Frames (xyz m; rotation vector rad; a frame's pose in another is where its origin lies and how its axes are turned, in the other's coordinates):
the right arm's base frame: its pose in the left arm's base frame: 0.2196 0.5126 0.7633 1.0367 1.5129 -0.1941
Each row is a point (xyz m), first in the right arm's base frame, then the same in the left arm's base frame.
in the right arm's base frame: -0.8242 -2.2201 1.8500
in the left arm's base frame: -0.0916 -2.3886 0.0445
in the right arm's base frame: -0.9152 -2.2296 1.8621
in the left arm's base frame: -0.1014 -2.4461 0.1160
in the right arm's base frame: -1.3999 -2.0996 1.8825
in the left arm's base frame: -0.0611 -2.6182 0.5861
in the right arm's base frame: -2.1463 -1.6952 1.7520
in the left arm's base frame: 0.0255 -2.6583 1.4397
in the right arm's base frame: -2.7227 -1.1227 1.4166
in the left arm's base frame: 0.1034 -2.3845 2.2712
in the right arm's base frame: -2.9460 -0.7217 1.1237
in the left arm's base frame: 0.1402 -2.0675 2.7124
